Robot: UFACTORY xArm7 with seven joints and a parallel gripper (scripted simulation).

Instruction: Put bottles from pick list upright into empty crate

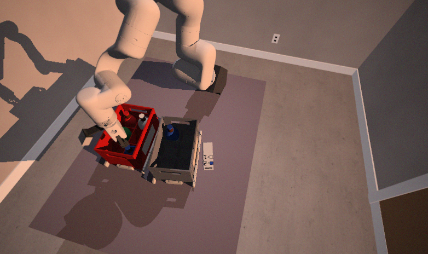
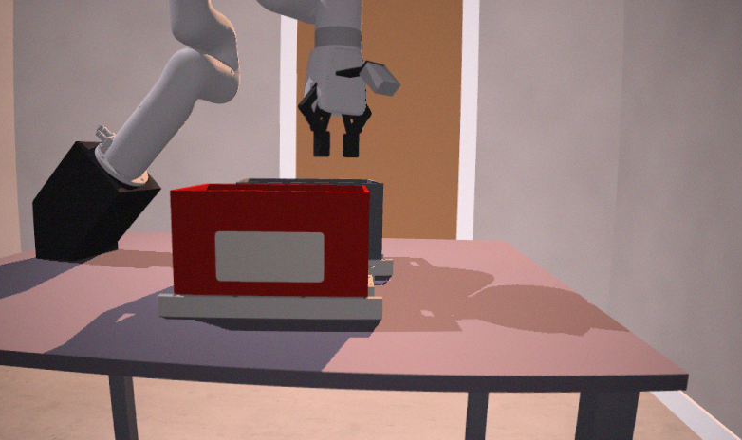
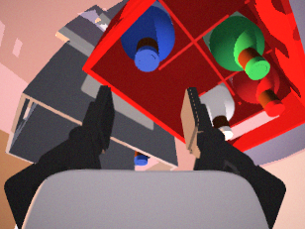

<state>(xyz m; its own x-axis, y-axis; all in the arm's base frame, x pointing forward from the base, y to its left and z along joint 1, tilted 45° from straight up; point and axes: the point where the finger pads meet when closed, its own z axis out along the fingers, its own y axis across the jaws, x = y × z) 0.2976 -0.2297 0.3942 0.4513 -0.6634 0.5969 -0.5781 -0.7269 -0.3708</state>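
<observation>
Right now my hand is 9 cm past the red crate, 3 cm to the left of it and 16 cm above it. The rest, counted from my hand: red bottle (19 cm behind, 6 cm to the right, 15 cm below); white bottle (17 cm behind, 2 cm to the left, 15 cm below); green bottle (10 cm behind, 8 cm to the right, 15 cm below).
</observation>
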